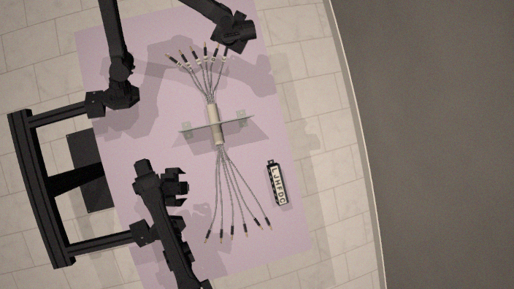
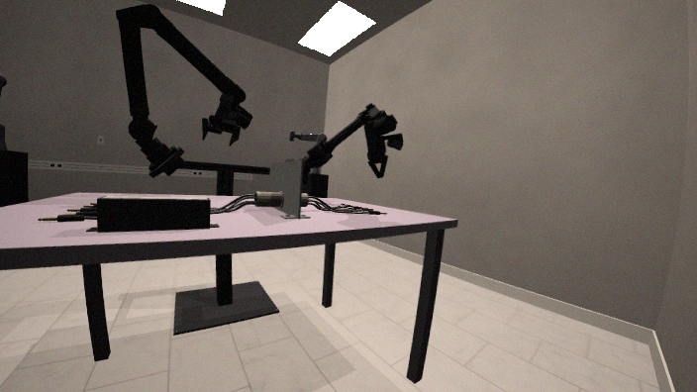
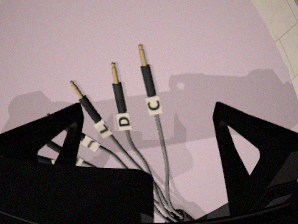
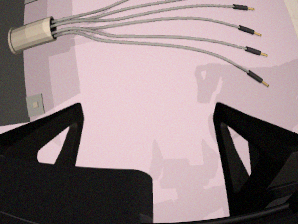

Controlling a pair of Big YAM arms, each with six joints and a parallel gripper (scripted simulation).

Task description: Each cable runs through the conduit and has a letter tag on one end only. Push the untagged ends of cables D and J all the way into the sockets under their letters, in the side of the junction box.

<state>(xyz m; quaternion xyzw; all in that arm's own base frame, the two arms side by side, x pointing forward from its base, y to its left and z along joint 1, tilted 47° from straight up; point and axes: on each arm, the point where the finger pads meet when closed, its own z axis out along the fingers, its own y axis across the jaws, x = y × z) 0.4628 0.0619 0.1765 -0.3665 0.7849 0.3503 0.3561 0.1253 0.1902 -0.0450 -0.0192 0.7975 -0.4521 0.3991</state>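
The tagged plug is 15 cm behind my left hand, 14 cm below it and 3 cm to the left of it. From my left hand the other things lie so: untagged cable plug: 84 cm to the right, 31 cm behind, 14 cm below.
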